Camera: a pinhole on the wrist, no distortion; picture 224 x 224 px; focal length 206.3 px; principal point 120.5 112.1 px. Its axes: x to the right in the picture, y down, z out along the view. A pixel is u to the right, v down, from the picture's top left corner.
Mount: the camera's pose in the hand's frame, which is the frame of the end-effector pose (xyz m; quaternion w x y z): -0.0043 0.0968 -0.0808 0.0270 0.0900 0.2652 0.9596
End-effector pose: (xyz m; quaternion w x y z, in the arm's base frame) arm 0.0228 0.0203 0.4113 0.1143 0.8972 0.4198 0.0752
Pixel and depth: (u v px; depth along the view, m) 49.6 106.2 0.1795
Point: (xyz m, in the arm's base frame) 0.2300 -0.0340 0.4086
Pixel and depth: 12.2 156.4 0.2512
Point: 0.2848 0.0313 0.3293
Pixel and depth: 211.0 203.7 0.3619
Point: 0.1559 -0.1963 0.1302
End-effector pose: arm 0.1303 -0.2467 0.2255 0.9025 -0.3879 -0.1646 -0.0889
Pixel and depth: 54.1 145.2 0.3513
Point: 0.3006 0.0592 0.2908
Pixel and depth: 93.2 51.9 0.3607
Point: 0.3011 0.1164 0.1259
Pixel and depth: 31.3 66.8 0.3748
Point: 0.3997 0.1004 0.1876
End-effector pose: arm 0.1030 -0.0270 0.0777 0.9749 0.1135 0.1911 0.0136
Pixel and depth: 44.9 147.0 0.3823
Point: 0.3912 0.1471 0.2796
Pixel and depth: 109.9 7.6 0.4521
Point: 0.2754 0.4469 0.3181
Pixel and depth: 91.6 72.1 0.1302
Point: 0.1463 0.1503 0.1167
